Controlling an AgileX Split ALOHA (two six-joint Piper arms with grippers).
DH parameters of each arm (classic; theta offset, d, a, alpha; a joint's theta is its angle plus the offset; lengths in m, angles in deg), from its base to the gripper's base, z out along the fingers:
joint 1: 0 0.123 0 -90
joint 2: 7.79 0 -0.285 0
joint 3: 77.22 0 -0.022 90
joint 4: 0 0.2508 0 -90
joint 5: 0 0 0.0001 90
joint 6: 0 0.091 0 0
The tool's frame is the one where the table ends.
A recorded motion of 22 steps. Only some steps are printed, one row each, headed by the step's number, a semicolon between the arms.
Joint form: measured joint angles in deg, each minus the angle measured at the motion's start. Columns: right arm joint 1, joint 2, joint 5, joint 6, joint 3, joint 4; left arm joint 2, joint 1, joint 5, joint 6, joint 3, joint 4.
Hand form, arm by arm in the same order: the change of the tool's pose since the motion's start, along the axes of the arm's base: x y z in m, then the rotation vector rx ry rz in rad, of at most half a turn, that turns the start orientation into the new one. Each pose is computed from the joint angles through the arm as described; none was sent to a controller.
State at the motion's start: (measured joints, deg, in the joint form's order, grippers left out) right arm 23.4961 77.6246 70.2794 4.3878 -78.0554 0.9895; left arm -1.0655 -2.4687 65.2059 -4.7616 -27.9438 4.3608
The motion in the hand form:
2: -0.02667 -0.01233 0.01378 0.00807 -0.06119 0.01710; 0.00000 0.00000 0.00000 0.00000 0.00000 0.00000
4: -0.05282 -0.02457 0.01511 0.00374 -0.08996 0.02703; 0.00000 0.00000 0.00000 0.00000 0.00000 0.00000
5: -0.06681 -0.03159 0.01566 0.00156 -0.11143 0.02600; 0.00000 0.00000 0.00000 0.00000 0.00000 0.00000
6: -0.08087 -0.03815 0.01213 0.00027 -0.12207 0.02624; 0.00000 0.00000 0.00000 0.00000 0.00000 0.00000
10: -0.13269 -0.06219 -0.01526 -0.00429 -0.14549 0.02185; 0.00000 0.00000 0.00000 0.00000 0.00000 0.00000
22: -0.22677 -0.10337 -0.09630 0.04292 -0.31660 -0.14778; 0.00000 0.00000 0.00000 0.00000 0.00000 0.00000
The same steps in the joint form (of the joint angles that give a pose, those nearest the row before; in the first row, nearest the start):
2: 0.00 -6.25 0.23 -1.16 2.63 -0.45; 0.00 0.00 0.00 0.00 0.00 0.00
4: 0.00 -12.23 0.55 -1.90 6.88 -0.99; 0.00 0.00 0.00 0.00 0.00 0.00
5: 0.00 -15.55 0.63 -1.95 9.04 -1.56; 0.00 0.00 0.00 0.00 0.00 0.00
6: 0.00 -18.92 0.63 -2.03 11.87 -1.83; 0.00 0.00 0.00 0.00 0.00 0.00
10: -0.14 -32.22 0.63 -2.07 24.03 -2.57; 0.00 0.00 0.00 0.00 0.00 0.00
22: -11.58 -65.69 0.37 -3.92 47.33 -0.99; 0.00 0.00 0.00 0.00 0.00 0.00

